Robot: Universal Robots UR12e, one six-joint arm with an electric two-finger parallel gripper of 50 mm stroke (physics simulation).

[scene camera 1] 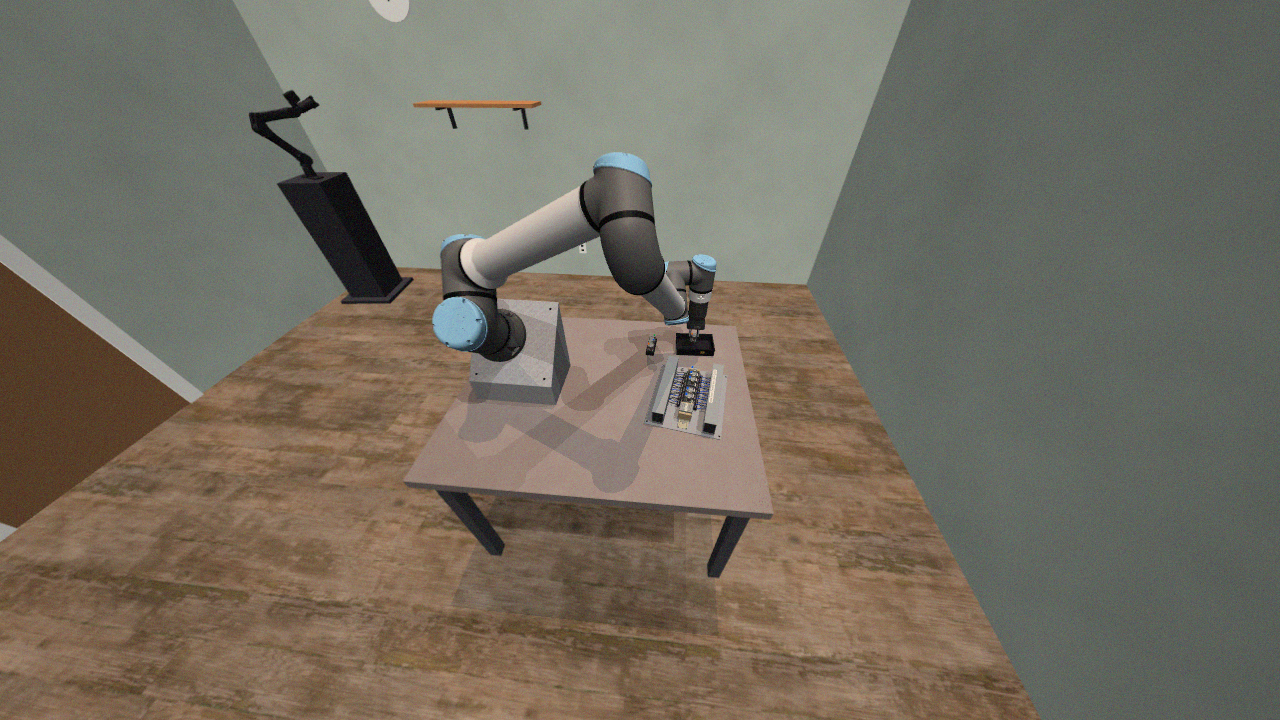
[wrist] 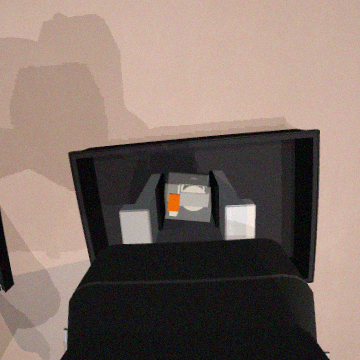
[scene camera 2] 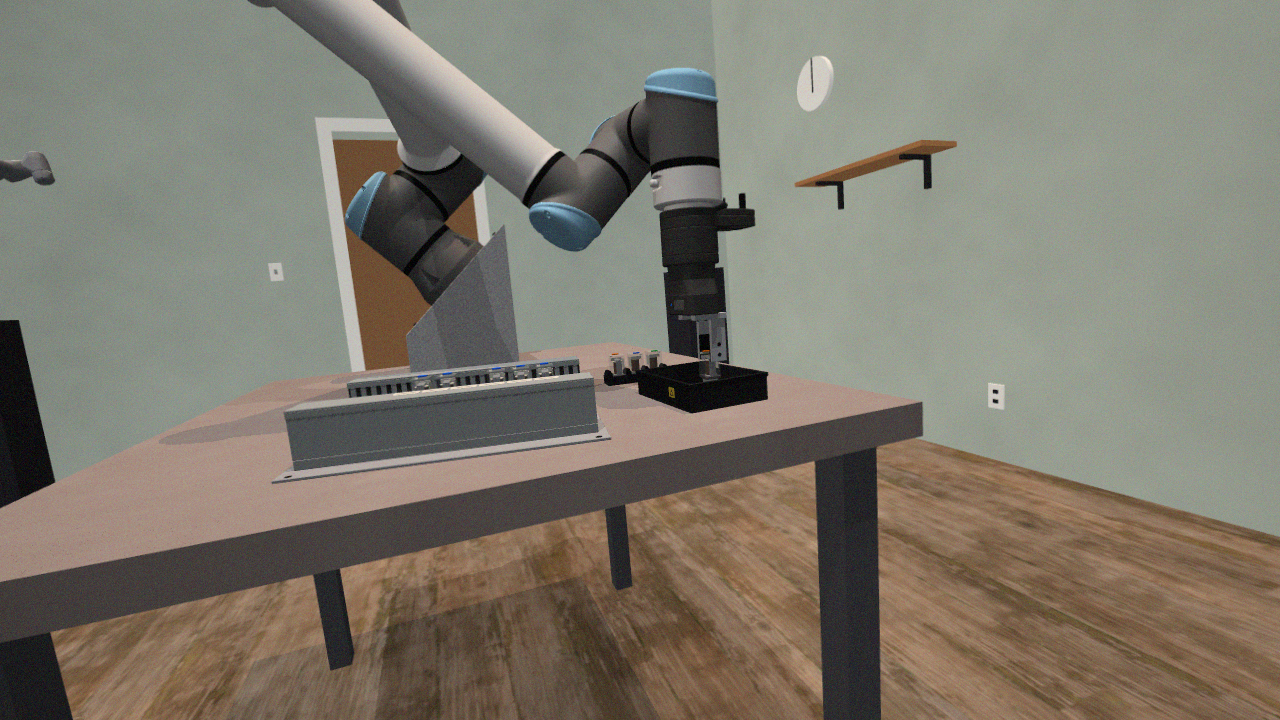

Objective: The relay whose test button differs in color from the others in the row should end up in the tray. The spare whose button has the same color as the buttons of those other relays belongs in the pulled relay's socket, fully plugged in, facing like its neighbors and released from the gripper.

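Where they show: gripper, fingertip midpoint: (scene camera 1: 693,335) (wrist: 187,189) (scene camera 2: 712,359); arm's base, link origin: (scene camera 1: 500,335).
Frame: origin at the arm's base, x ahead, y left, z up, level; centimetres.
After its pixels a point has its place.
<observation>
My gripper (scene camera 1: 693,334) {x 74.3, y 21.3, z -17.1 cm} (scene camera 2: 710,365) {x 74.3, y 21.3, z -17.1 cm} is shut on a grey relay (wrist: 189,200) {x 74.4, y 21.0, z -16.0 cm} with an orange button. The fingers reach down inside the black tray (scene camera 1: 694,350) {x 73.8, y 12.8, z -18.7 cm} (scene camera 2: 726,394) {x 82.7, y 17.5, z -20.2 cm} (wrist: 301,200) {x 82.4, y 18.4, z -20.1 cm}; the near wall hides the relay's bottom in scene camera 2, so contact with the tray floor cannot be told. The row of relays (scene camera 1: 691,390) (scene camera 2: 497,372) stands between two grey ducts; the visible buttons are blue, and a gap shows between two of them. Three spares (scene camera 2: 635,361) {x 56.9, y 18.0, z -18.4 cm} stand upright in a black holder (scene camera 1: 650,351) {x 55.0, y 13.6, z -19.7 cm} (scene camera 2: 615,378) {x 56.6, y 14.2, z -20.7 cm} (wrist: 5,265) {x 56.8, y 15.4, z -21.2 cm} beside the tray; their button colors are too small to tell surely.
The near grey duct (scene camera 1: 715,398) {x 77.1, y -17.2, z -15.5 cm} (scene camera 2: 438,425) {x 79.1, y -15.3, z -18.7 cm} hides the lower part of the relay row in scene camera 2. Blue wires and a pale block (scene camera 1: 684,410) {x 65.8, y -21.2, z -17.1 cm} lie between the ducts. The spare holder is close to the tray's side. The table edge (scene camera 2: 859,420) {x 95.9, y 25.2, z -22.5 cm} runs beyond the tray.
</observation>
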